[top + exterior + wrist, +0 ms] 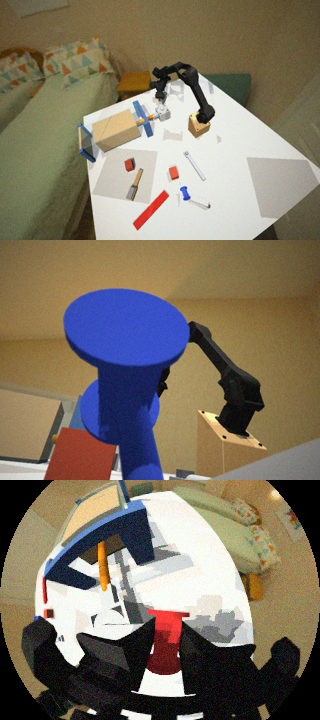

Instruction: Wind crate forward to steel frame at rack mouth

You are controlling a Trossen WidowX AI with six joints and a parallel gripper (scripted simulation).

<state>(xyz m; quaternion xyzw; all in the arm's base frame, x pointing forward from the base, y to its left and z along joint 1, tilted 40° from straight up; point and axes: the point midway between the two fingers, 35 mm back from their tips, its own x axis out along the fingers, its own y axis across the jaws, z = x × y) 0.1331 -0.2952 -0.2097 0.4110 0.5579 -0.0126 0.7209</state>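
Right now my gripper tip is 40 mm to the right of the grey crank arm and 30 mm above it. Also, from my gripper tip: grey winch: 100 mm to the left, 100 mm below; then winch drum: 100 mm to the left, 100 mm below, 10 mm ahead; then red grip: 10 mm to the left, 10 mm behind.
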